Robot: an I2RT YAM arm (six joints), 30 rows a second.
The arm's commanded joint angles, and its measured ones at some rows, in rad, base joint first. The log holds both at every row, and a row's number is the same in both.
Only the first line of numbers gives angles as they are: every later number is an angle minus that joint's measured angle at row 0.
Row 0, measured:
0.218 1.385 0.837 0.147 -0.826 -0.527
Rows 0 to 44, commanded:
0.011 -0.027 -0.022 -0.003 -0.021 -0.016
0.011 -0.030 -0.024 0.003 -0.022 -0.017
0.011 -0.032 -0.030 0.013 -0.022 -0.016
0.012 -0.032 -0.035 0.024 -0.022 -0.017
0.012 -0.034 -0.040 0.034 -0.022 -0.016
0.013 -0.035 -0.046 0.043 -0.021 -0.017
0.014 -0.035 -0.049 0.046 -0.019 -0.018
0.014 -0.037 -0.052 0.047 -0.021 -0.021
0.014 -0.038 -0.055 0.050 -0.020 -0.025
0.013 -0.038 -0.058 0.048 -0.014 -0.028
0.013 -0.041 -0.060 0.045 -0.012 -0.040
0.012 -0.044 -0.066 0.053 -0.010 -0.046
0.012 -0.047 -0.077 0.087 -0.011 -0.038
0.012 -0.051 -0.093 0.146 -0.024 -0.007
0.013 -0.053 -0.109 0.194 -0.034 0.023
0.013 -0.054 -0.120 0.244 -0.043 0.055
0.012 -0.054 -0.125 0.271 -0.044 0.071
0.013 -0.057 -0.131 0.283 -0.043 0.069
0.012 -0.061 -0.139 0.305 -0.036 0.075
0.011 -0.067 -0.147 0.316 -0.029 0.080
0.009 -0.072 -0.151 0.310 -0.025 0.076
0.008 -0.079 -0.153 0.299 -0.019 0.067
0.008 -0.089 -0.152 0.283 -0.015 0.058
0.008 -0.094 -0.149 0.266 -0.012 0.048
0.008 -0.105 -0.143 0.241 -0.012 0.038
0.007 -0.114 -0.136 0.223 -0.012 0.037
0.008 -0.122 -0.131 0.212 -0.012 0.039
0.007 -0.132 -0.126 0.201 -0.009 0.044
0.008 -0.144 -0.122 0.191 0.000 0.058
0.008 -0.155 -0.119 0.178 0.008 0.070
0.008 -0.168 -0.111 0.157 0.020 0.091
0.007 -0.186 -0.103 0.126 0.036 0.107
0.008 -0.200 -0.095 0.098 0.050 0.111
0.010 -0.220 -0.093 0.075 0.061 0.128
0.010 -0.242 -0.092 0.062 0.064 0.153
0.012 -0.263 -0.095 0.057 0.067 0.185
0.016 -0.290 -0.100 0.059 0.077 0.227
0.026 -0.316 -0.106 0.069 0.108 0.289
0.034 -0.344 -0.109 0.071 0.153 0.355
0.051 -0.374 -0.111 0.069 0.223 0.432
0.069 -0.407 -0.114 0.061 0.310 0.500
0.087 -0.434 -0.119 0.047 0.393 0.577
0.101 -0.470 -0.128 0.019 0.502 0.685
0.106 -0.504 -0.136 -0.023 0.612 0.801
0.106 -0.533 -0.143 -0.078 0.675 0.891
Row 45, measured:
0.099 -0.471 -0.120 0.035 0.380 0.542
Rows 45 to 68, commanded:
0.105 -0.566 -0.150 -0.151 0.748 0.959
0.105 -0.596 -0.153 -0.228 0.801 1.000
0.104 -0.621 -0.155 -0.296 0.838 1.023
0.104 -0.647 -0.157 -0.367 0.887 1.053
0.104 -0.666 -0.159 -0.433 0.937 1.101
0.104 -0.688 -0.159 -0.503 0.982 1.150
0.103 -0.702 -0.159 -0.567 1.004 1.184
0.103 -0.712 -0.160 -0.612 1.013 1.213
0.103 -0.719 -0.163 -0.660 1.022 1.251
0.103 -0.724 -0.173 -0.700 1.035 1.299
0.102 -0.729 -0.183 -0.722 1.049 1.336
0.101 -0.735 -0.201 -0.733 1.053 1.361
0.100 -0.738 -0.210 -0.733 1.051 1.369
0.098 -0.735 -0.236 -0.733 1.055 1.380
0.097 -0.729 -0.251 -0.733 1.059 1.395
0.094 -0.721 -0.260 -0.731 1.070 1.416
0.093 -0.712 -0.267 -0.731 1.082 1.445
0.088 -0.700 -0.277 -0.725 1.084 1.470
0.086 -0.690 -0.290 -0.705 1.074 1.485
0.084 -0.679 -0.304 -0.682 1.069 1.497
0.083 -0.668 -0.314 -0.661 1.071 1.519
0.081 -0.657 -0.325 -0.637 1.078 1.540
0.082 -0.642 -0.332 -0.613 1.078 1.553
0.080 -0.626 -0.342 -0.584 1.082 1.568
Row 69, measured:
0.084 -0.644 -0.328 -0.650 1.043 1.470
